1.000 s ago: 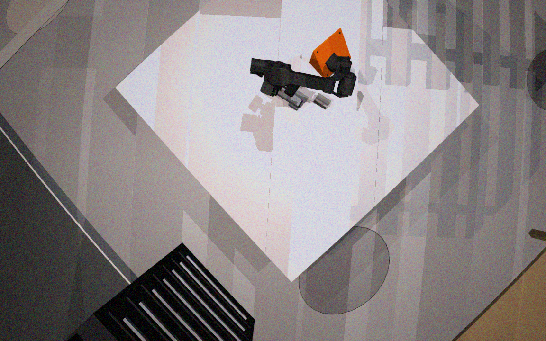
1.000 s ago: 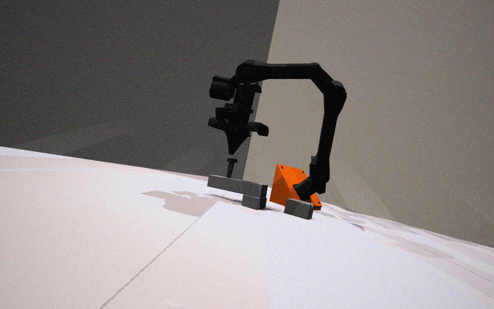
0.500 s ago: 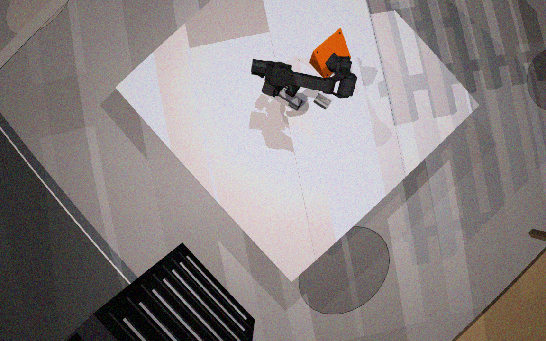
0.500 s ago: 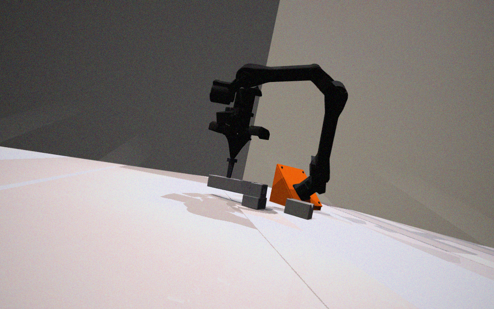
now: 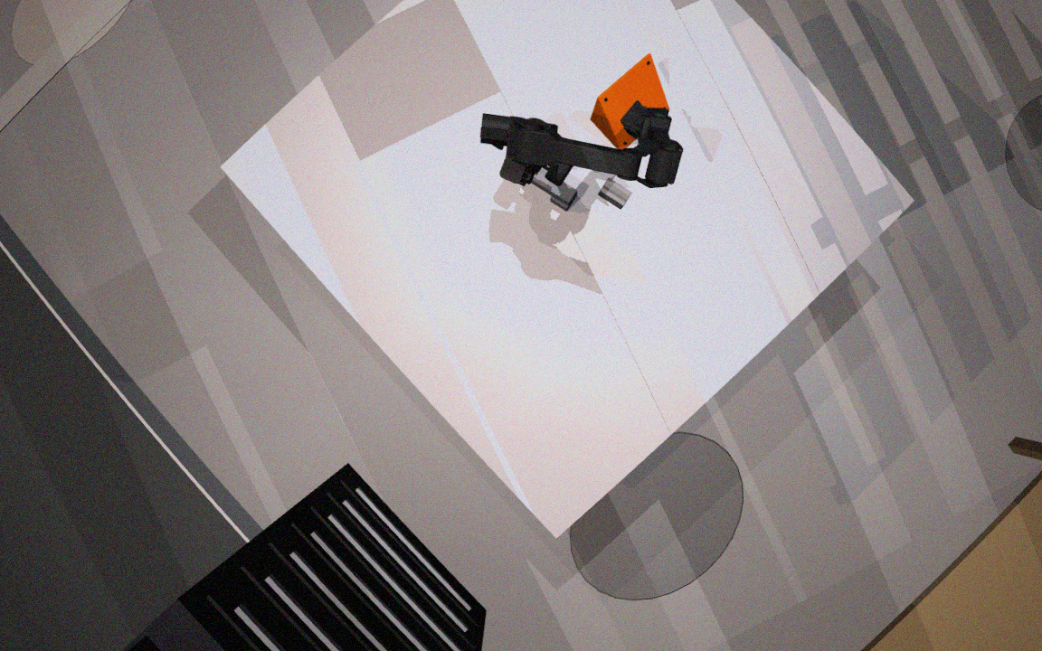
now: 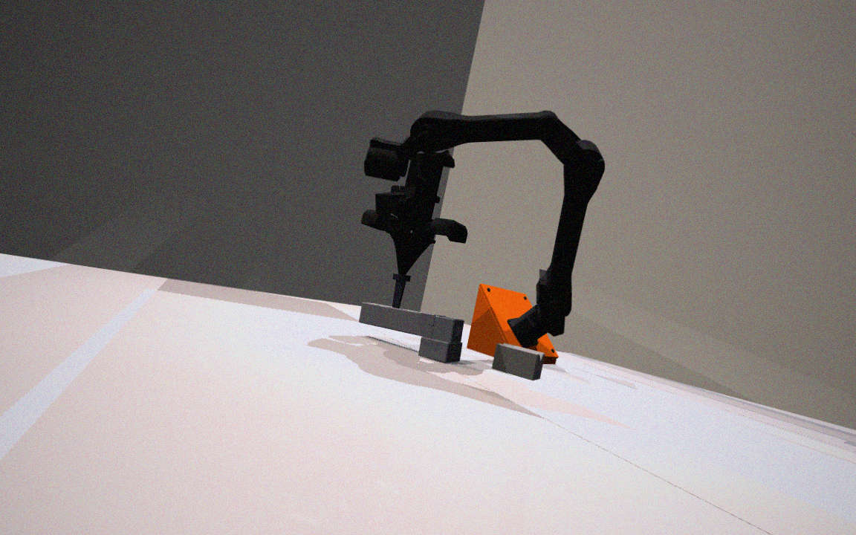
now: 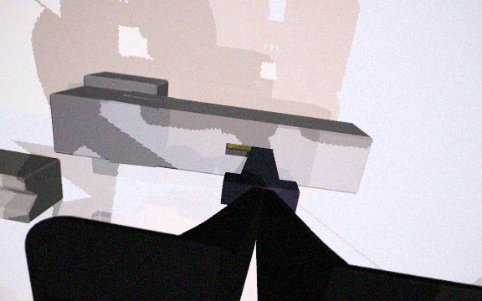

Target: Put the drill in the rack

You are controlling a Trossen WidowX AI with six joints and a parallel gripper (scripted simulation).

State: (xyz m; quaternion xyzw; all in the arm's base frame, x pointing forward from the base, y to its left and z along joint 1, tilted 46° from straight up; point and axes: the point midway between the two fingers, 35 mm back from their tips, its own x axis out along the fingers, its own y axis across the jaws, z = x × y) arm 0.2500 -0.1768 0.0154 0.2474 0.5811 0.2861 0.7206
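My gripper tip is 30 mm above the dark key. From my gripper tip the other things lie so: long grey holder 10 mm behind, 40 mm to the left, 80 mm below; then drill 10 mm behind, 60 mm to the left, 70 mm below; then grey rack 100 mm behind, 190 mm to the left, 100 mm below.
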